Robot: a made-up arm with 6 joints.
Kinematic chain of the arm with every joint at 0, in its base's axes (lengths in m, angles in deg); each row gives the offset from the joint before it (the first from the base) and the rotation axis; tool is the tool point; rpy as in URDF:
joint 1: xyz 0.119 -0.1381 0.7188 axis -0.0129 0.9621 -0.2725
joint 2: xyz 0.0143 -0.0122 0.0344 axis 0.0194 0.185 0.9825
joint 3: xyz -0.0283 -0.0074 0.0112 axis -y
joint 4: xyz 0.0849 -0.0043 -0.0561 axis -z
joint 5: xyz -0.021 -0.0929 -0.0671 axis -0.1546 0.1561 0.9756
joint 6: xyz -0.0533 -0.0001 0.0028 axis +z
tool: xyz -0.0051 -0.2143 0.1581 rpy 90 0 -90
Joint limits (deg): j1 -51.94..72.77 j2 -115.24..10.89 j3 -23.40..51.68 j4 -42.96..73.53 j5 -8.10..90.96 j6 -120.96..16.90
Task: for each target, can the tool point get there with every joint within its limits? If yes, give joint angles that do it. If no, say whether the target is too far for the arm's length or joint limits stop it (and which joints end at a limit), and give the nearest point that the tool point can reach.
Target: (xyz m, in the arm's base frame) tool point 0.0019 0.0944 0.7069
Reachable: yes | joints 27.05 -100.69 27.55 46.18 24.41 -20.54
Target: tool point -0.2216 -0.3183 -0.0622
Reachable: no: too far | nearest point -0.0657 -0.2420 0.4421 | short by 0.533 m
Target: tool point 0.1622 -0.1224 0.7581
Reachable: no: joint limits stop it (at a limit: joint 1, joint 2, joint 3, joint 5, joint 6) | nearest point 0.2357 -0.0268 0.7742 | short by 0.122 m
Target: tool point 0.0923 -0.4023 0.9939
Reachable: yes | joints 43.05 -40.16 45.32 -27.06 10.12 -2.81
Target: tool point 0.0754 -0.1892 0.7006
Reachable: no: joint limits stop it (at a limit: joint 2, joint 3, joint 5, joint 6) | nearest point -0.0055 -0.2167 0.6484 | short by 0.100 m
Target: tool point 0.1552 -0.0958 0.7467
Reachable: no: joint limits stop it (at a limit: joint 1, joint 3, joint 5, joint 6) | nearest point 0.2240 -0.0151 0.7418 | short by 0.106 m
